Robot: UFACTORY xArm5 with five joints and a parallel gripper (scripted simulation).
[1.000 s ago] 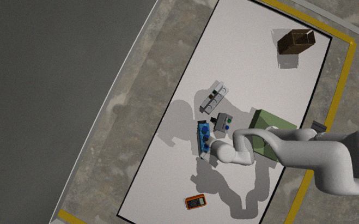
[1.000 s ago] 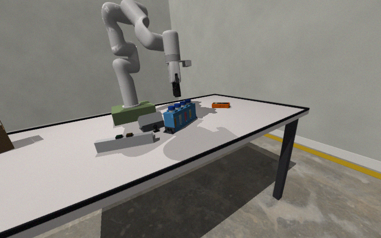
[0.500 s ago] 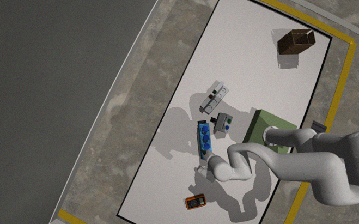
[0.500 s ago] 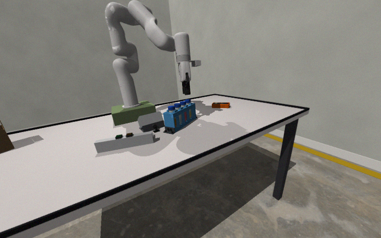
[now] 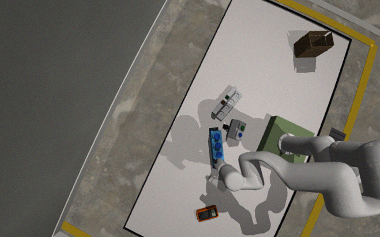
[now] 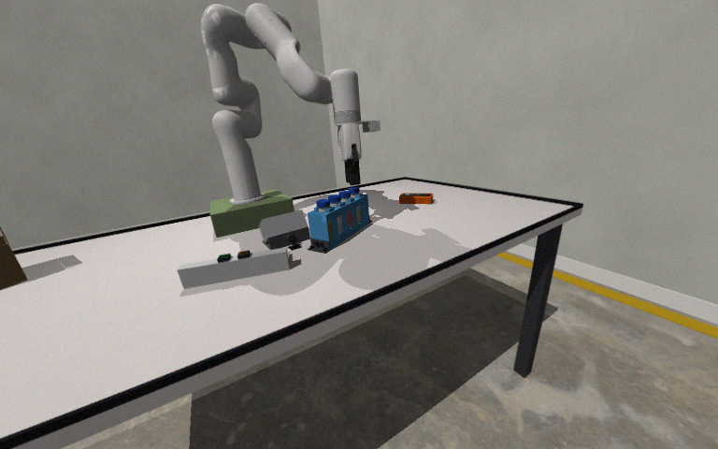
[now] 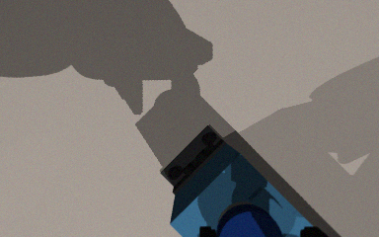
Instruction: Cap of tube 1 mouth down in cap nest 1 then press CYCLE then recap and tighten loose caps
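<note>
Right now my hand is 4 cm above the blue cap. From my hand the other things lie so: green key (4 cm behind, 25 cm to the right, 9 cm below); then grey key housing (2 cm behind, 23 cm to the right, 10 cm below); then blue key (5 cm behind, 20 cm to the right, 9 cm below).
</note>
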